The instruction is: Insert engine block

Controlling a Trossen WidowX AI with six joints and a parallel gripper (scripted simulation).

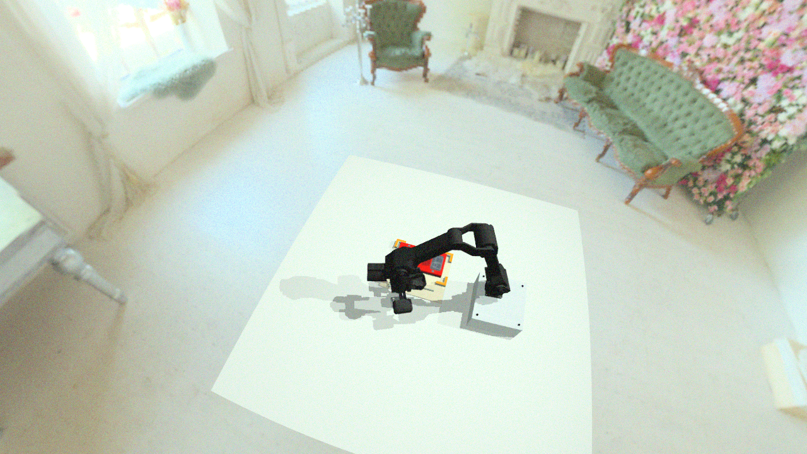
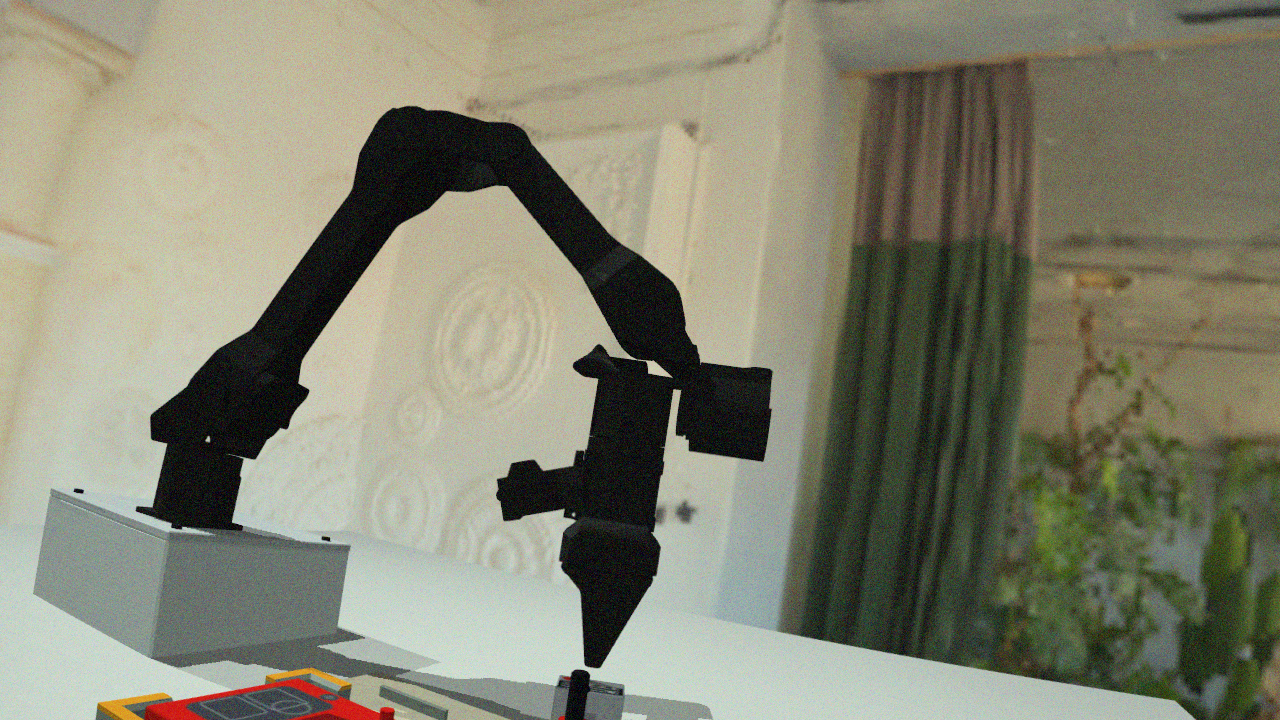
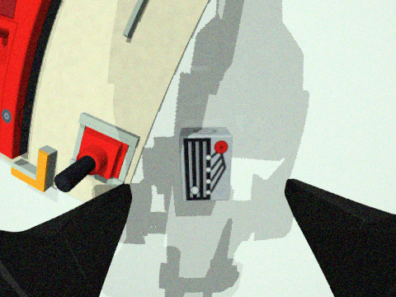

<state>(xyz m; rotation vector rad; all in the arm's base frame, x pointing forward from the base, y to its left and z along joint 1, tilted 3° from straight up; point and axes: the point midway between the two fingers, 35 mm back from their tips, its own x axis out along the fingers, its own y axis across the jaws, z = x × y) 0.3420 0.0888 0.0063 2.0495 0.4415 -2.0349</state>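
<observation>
Now: the grey engine block 4 cm below my gripper tip. From my gripper tip the other things lie so: clamp cradle (4 cm behind, 17 cm to the right, 4 cm below).
</observation>
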